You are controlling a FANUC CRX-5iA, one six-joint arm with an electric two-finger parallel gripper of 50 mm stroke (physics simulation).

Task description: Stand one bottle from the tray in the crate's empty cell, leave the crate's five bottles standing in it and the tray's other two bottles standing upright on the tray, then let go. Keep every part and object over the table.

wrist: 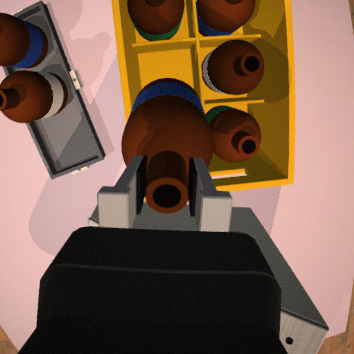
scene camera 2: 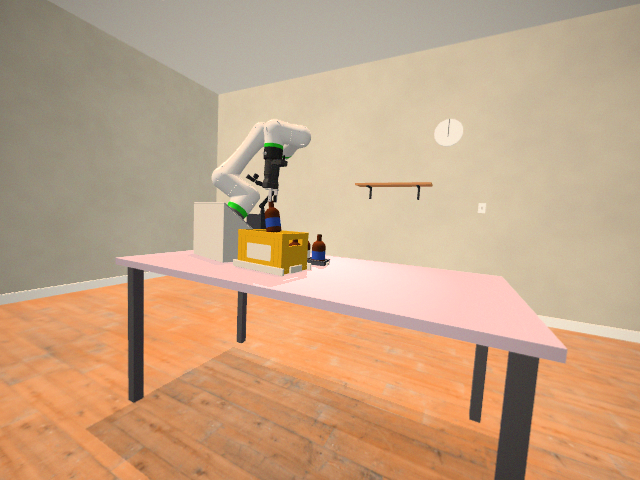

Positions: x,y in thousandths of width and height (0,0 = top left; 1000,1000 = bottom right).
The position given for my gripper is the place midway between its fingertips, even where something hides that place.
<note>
I see my gripper (wrist: 473,490), a white-labelled bottle (wrist: 665,188) and a green-labelled bottle (wrist: 668,380).
</note>
